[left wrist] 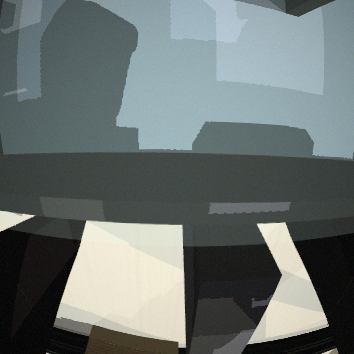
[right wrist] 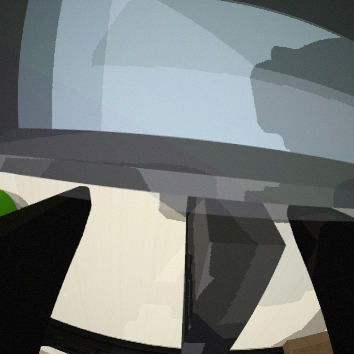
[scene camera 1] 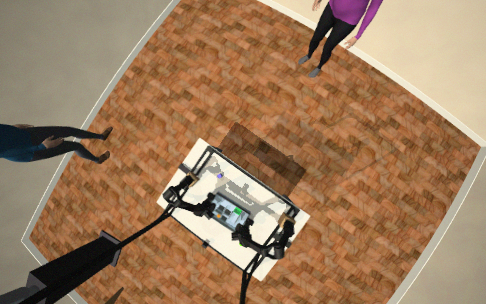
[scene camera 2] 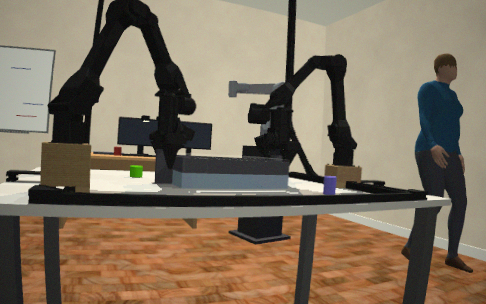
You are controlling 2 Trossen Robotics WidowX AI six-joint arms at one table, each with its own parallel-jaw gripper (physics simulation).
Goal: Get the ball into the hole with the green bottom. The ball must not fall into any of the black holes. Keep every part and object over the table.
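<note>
A grey-blue walled tray lies level by eye in scene camera 2. In scene camera 1 it holds a green-bottomed hole, small dark squares that look like the black holes, and an orange spot, probably the ball. My left gripper is open at one end of the tray, with a dark handle between its fingers, ungripped. My right gripper is open at the other end, around the other dark handle. The ball does not show in the wrist views.
A green cylinder stands near my right gripper. A purple cylinder stands on the left arm's side. Black rails run along the white table's edges. Two people stand away from the table.
</note>
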